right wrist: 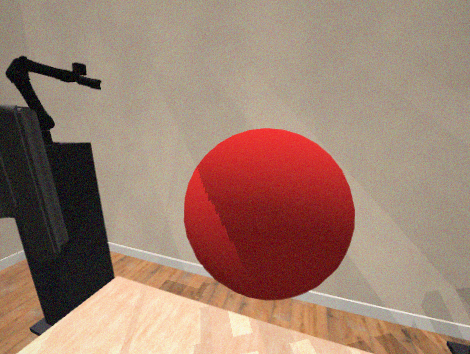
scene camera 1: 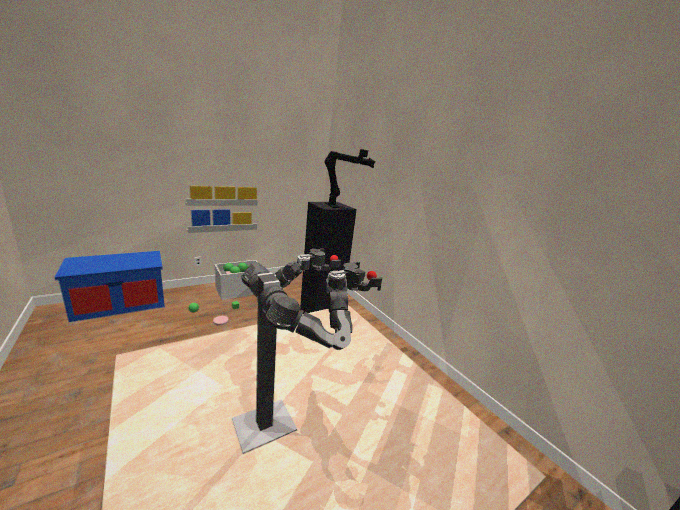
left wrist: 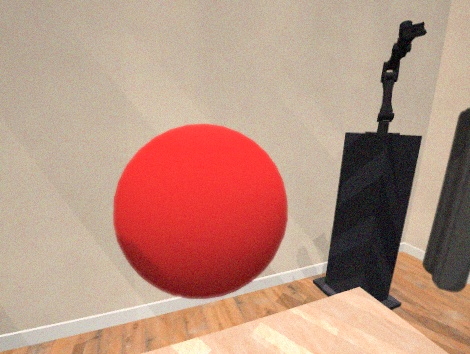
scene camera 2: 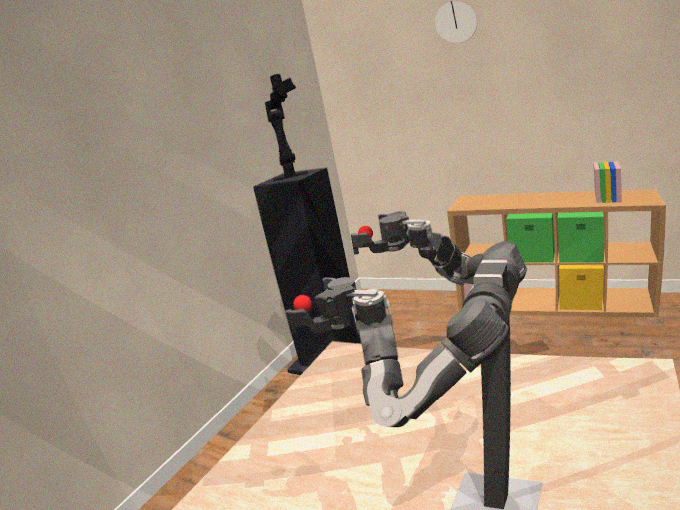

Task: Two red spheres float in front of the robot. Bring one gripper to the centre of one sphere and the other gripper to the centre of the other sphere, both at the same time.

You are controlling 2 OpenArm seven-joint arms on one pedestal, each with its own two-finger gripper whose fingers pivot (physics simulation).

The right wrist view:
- red sphere: 269, 214
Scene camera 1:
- my right gripper: 369, 275
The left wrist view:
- red sphere: 200, 211
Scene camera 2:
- my left gripper: 307, 304
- my right gripper: 366, 233
